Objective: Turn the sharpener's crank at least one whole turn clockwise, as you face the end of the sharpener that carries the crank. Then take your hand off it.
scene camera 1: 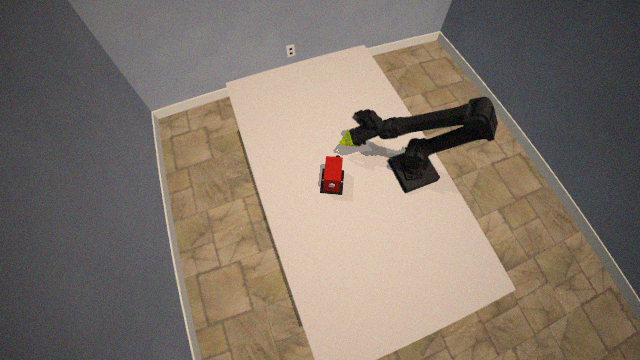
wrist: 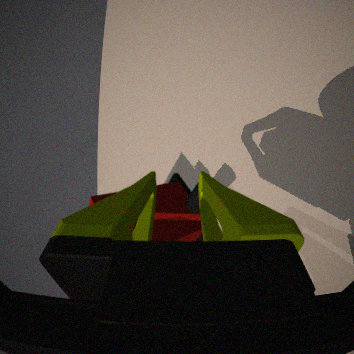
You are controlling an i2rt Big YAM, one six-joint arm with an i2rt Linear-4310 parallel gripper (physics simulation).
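Where they show: gripper, fingertip midpoint: (scene camera 1: pixel 341 143) (wrist: pixel 177 179); arm's base, link origin: (scene camera 1: pixel 411 168).
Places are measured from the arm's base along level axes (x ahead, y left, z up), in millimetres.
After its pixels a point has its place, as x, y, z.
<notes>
The red sharpener (scene camera 1: pixel 333 169) @[378, -9, 90] (wrist: pixel 169 199) @[355, -92, 22] stands on its black base on the white table. Its far end in the scene view carries the black crank (scene camera 1: pixel 338 157) @[345, -65, 91], of which a small part shows there. In the wrist view the dark crank handle (wrist: pixel 193 201) @[335, -101, 8] shows beyond the gap between the fingers, close to the right finger in the picture and partly hidden by it. My gripper (scene camera 1: pixel 341 145) @[314, -149, 64] (wrist: pixel 177 179) @[314, -149, 64] has yellow-green fingers standing a little apart, with nothing held between them. In the scene view the fingertips are beyond the crank end, apart from the red body.
The white table (scene camera 1: pixel 380 260) @[243, 389, -38] lies under the sharpener and the arm. The black arm base (scene camera 1: pixel 414 175) @[2, 47, 16] stands to the right of the sharpener, and the arm reaches over the table's right edge. Shadows of the arm fall on the table. Walls with an outlet (scene camera 1: pixel 291 50) stand around.
</notes>
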